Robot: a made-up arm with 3 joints. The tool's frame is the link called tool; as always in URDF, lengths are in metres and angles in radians.
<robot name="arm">
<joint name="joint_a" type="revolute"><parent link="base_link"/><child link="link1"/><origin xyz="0.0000 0.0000 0.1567" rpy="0.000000 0.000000 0.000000"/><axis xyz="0 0 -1"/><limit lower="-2.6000" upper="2.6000" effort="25" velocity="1.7"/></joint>
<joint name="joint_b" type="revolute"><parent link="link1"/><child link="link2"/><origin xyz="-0.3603 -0.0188 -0.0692" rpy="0.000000 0.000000 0.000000"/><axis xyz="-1 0 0"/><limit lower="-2.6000" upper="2.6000" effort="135" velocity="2"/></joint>
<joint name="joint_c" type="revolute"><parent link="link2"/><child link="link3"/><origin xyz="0.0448 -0.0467 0.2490" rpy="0.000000 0.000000 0.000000"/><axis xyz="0 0 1"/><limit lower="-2.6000" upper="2.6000" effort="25" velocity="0.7"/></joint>
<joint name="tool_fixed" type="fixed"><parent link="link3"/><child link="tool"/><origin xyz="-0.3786 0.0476 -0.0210" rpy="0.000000 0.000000 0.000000"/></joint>
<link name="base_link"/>
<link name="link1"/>
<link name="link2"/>
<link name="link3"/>
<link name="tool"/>
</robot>
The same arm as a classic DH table. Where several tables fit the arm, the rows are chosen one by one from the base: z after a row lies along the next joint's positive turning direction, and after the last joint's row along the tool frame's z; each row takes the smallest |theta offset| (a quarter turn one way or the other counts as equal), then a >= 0, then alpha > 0; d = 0 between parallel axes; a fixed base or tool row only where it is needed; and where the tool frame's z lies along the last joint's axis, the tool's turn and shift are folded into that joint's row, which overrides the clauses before.
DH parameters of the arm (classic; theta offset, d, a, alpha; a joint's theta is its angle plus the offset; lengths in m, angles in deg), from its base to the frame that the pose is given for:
base (fixed): 0.00 0.0000 0.0000 180.00
joint_a: 90.00 -0.0875 0.0188 -90.00
joint_b: 0.00 0.3155 0.0467 -90.00
joint_c: 82.83 0.0000 -0.3816 0.00
tool (fixed): 7.17 0.2280 0.0000 0.00
Joint limits (deg, base to tool): -148.97..148.97 -148.97..148.97 -148.97..148.97

